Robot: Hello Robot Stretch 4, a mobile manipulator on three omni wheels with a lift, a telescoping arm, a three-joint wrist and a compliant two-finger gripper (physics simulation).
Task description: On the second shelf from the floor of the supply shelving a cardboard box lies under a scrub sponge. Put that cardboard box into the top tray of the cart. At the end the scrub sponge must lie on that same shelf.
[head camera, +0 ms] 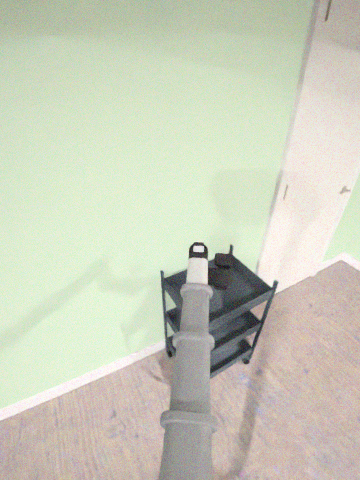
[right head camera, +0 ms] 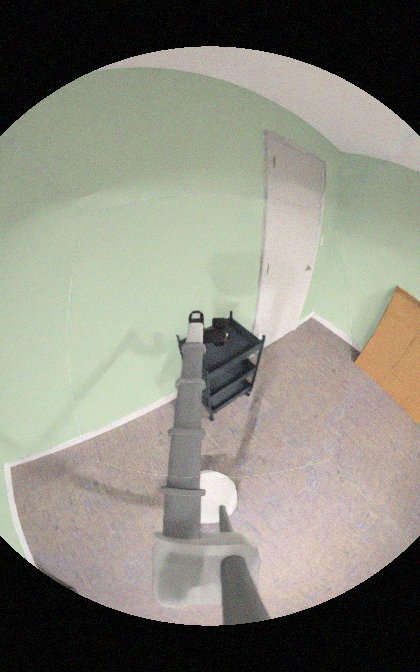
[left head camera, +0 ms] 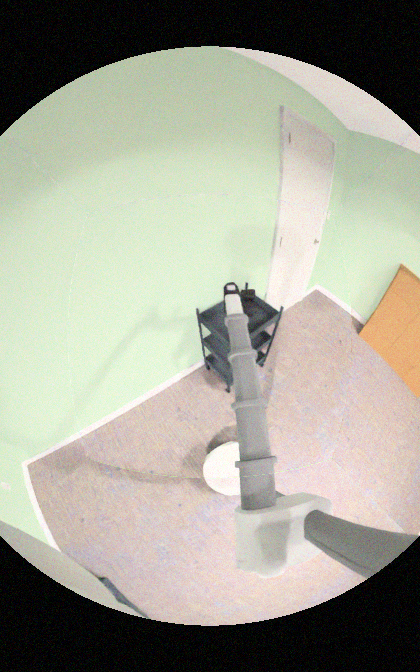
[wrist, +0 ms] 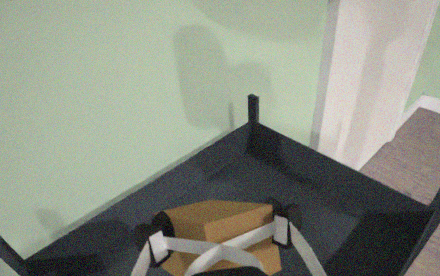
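Places are measured from the robot's base along level axes (x right, y back, z down), in metres.
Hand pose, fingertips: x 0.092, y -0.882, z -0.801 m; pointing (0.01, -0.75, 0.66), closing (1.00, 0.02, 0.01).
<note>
After its pixels a point has its place.
The brown cardboard box (wrist: pixel 240 225) {y -0.845, x 0.106, z -0.845 m} is between the two fingertips in the wrist view. My gripper (wrist: pixel 218 221) {y -0.882, x 0.092, z -0.801 m} is shut on it, with one pad at each side. The box is over the top tray of the dark cart (head camera: pixel 245 304) {y -0.808, x 0.229, z -0.698 m} (left head camera: pixel 265 325) (right head camera: pixel 235 357) (wrist: pixel 300 157) {y -1.083, x 0.254, z -0.674 m}, towards its wall side. The underside of the box is hidden, so I cannot tell whether it touches the tray floor. In the head view the arm and the dark wrist cover the box. The supply shelving and the scrub sponge do not show.
The green wall (head camera: pixel 100 175) {y -0.880, x -0.367, z -1.249 m} runs behind the cart, with a white door (head camera: pixel 315 150) {y -1.527, x 0.655, z -1.221 m} (left head camera: pixel 302 210) (right head camera: pixel 292 225) to its right. A large orange board-like surface (left head camera: pixel 392 325) (right head camera: pixel 392 350) is at the far right. A white round thing (left head camera: pixel 220 470) (right head camera: pixel 217 492) is under the arm.
</note>
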